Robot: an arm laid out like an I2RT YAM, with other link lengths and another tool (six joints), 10 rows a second.
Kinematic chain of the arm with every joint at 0, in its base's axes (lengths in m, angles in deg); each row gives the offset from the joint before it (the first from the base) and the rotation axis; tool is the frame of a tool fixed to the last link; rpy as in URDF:
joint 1: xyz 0 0 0.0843 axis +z
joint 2: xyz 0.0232 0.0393 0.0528 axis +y
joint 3: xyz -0.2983 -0.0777 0 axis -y
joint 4: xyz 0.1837 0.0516 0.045 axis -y
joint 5: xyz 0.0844 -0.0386 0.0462 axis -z
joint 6: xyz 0.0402 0 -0.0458 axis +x
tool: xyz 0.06 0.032 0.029 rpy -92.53 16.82 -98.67
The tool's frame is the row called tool.
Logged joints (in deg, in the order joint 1, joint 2, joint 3, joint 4, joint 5, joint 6), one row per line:
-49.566, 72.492, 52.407, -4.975, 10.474, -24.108
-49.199, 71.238, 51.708, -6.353, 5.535, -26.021
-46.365, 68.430, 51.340, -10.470, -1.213, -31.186
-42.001, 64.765, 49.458, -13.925, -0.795, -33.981
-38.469, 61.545, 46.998, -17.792, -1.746, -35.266
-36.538, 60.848, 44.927, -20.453, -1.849, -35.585
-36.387, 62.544, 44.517, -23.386, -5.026, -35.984
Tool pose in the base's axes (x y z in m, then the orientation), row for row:
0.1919, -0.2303, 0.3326, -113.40, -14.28, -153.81
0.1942, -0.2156, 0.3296, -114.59, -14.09, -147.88
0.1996, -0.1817, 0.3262, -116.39, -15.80, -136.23
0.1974, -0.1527, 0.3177, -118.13, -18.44, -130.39
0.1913, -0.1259, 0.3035, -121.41, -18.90, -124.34
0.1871, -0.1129, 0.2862, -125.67, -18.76, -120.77
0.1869, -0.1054, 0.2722, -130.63, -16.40, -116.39
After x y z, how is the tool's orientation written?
As angles about the fixed x, y, z axes (roll, pitch, yaw), in degrees.
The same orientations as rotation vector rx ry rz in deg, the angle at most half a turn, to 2 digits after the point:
-45.15, 140.63, -98.36
-51.45, 136.90, -94.94
-65.05, 128.76, -90.14
-73.33, 125.19, -88.39
-80.12, 122.59, -83.68
-84.60, 123.27, -78.62
-88.45, 123.58, -70.75

